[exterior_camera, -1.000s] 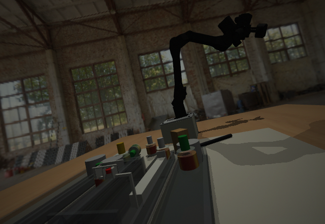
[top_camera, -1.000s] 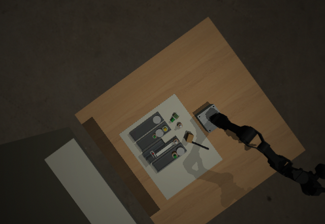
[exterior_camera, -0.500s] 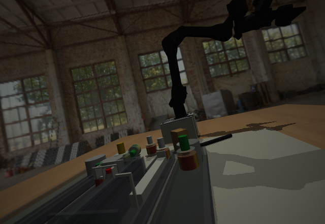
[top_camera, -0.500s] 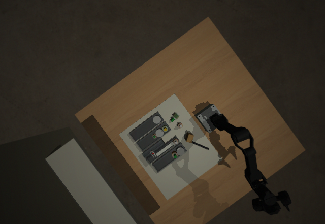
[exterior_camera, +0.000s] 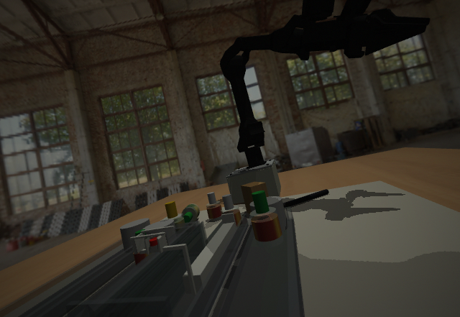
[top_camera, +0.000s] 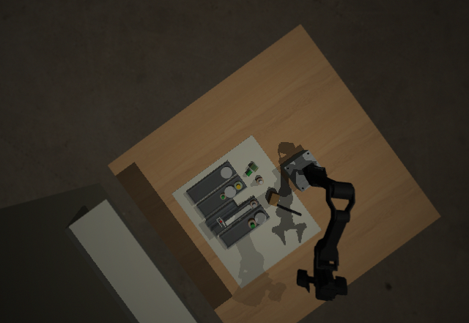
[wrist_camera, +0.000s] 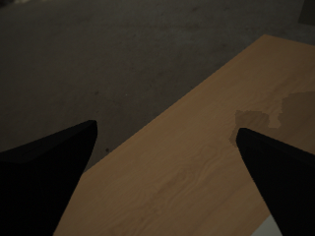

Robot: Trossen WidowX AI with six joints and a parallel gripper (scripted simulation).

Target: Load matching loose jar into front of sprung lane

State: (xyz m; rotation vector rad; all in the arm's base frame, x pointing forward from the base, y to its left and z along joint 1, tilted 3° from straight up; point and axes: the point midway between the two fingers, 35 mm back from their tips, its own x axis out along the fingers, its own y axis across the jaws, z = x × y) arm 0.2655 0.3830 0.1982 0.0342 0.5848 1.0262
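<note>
The brown block is 37 cm to the right of my gripper tip, 25 cm below it and 6 cm behind it. From my gripper tip the other things lie so: pale shelf: 55 cm ahead, 36 cm to the right, 8 cm above; sprung lane: 42 cm to the right, 27 cm below, 19 cm ahead; thin black rod: 28 cm below, 27 cm to the right, 9 cm behind.
</note>
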